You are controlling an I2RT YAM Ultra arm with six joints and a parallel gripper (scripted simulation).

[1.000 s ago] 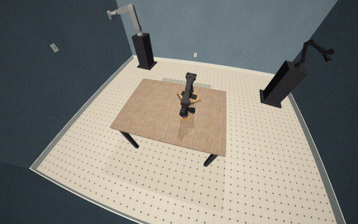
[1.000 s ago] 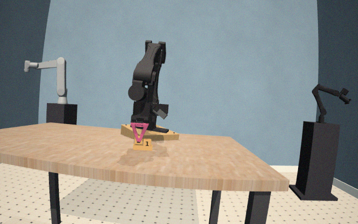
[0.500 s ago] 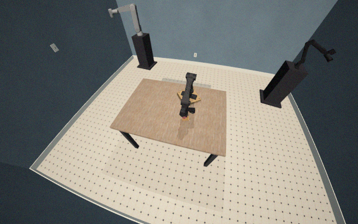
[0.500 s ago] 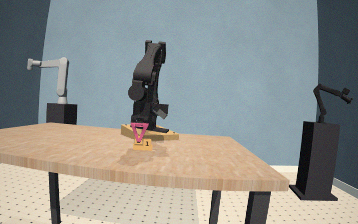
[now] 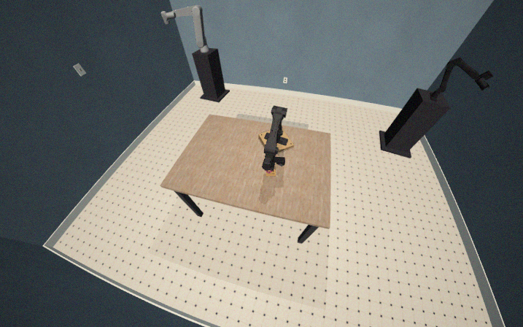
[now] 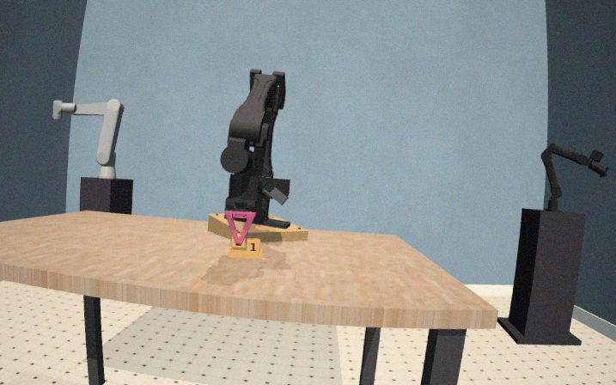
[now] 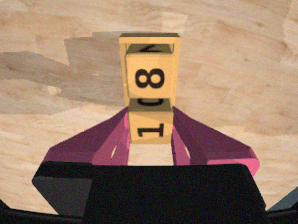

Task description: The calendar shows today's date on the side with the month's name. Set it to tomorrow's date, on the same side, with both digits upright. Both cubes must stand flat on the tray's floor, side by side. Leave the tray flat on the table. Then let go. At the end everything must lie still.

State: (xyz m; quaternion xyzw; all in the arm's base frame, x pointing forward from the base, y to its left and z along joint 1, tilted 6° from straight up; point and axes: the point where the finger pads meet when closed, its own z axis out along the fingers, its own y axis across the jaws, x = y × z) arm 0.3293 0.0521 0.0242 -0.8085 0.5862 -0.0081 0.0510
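My gripper is now right at the digit cube. The rest, counted from my hand: tan tray 3 cm below, 2 cm to the left, 1 cm behind.
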